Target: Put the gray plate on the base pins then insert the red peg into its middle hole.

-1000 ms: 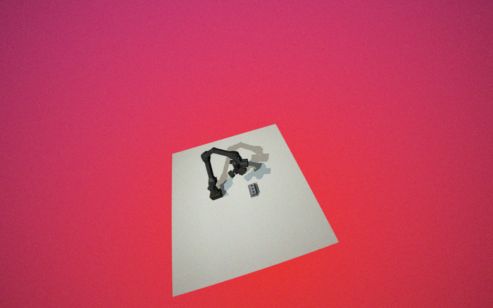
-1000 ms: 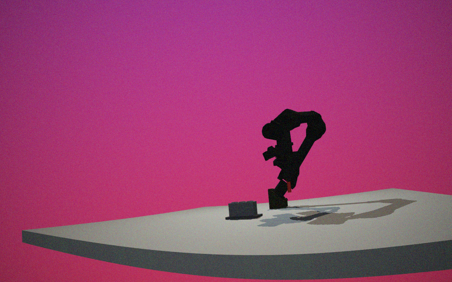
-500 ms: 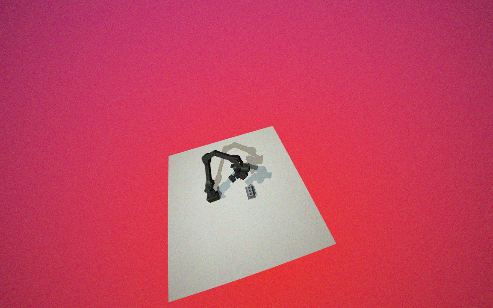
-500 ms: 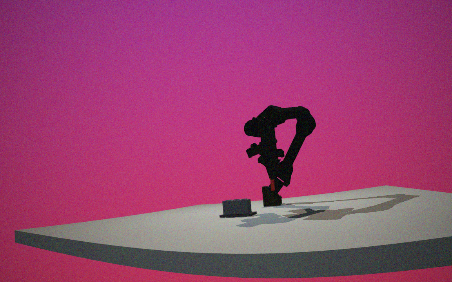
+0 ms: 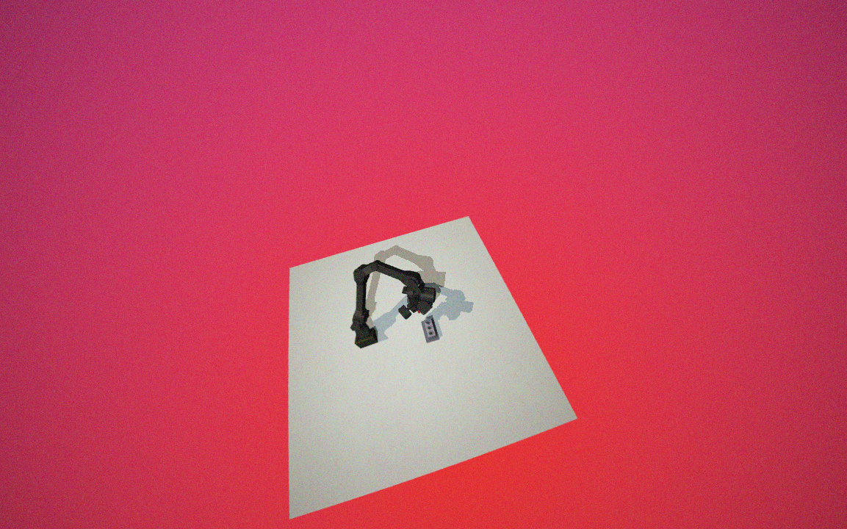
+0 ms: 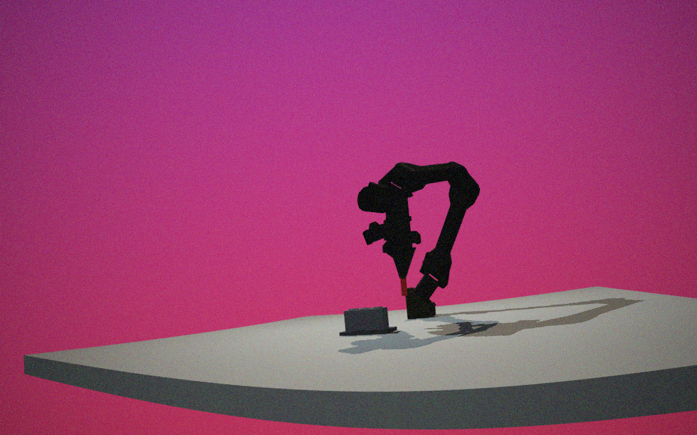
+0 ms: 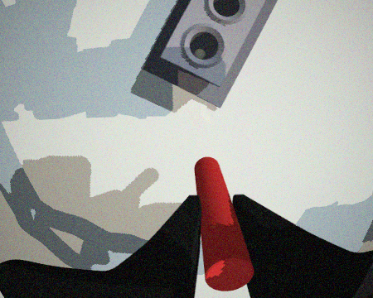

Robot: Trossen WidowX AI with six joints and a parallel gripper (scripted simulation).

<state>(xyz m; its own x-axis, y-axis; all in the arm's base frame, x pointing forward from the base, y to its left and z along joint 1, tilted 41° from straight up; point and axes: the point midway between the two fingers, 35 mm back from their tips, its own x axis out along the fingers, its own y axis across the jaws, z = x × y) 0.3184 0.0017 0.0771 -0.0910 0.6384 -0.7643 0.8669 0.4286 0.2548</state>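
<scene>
The plate lies 4 cm ahead of my gripper tip, 9 cm to the right of it and 8 cm below it. Also, from my gripper tip: dark flat base 3 cm ahead, 9 cm to the right, 11 cm below; then red peg right at my gripper tip.
</scene>
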